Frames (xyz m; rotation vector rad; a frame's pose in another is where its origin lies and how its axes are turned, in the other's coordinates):
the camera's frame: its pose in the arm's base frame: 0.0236 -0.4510 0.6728 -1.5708 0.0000 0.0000
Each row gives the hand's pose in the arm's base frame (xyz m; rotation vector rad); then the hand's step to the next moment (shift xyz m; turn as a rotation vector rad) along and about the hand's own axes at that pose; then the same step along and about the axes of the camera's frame.
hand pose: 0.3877 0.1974 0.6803 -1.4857 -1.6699 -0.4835
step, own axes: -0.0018 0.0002 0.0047 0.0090 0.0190 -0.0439
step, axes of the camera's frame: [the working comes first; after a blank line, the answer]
step, axes of the arm's base frame: -0.0014 0.0024 -0.0042 0.0325 -0.0228 0.0281

-0.0014 0.0042 0.0024 0.0325 -0.0281 -0.0228
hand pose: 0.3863 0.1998 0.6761 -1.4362 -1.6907 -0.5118
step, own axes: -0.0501 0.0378 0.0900 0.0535 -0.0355 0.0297
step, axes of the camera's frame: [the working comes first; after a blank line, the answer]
step, axes of the arm's base frame: 0.0055 0.0477 -0.0987 -0.0429 0.0454 0.0332

0.0055 0.0987 0.0477 -0.0429 -0.0332 0.0454
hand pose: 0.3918 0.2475 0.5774 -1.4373 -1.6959 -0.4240
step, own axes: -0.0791 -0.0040 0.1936 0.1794 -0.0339 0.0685
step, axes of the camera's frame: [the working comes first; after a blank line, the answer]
step, axes of the arm's base frame: -0.0794 0.0878 -0.1725 -0.0534 0.1537 0.1074

-0.0794 0.1725 0.0878 -0.0534 -0.1074 0.1537
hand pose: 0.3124 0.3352 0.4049 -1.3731 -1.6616 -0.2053
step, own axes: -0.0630 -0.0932 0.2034 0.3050 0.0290 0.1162
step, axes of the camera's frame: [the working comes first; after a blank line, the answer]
step, axes of the arm's base frame: -0.1925 0.0536 -0.1186 -0.0182 0.2922 0.1471

-0.1925 0.1186 0.0536 -0.0182 -0.1471 0.2922
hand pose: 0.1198 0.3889 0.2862 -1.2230 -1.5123 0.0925
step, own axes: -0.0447 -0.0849 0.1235 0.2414 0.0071 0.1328
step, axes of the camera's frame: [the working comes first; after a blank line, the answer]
step, axes of the arm's base frame: -0.1548 -0.0047 -0.0216 -0.0554 0.2458 0.1116

-0.1548 0.0216 -0.0047 -0.0554 -0.1116 0.2458
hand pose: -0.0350 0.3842 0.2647 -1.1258 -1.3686 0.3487
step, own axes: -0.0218 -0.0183 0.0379 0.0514 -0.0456 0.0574
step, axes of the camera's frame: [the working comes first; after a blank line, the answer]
step, axes of the arm's base frame: -0.0461 -0.0093 -0.0055 -0.0562 0.0424 0.0554

-0.0461 0.0055 -0.0093 -0.0562 -0.0554 0.0424
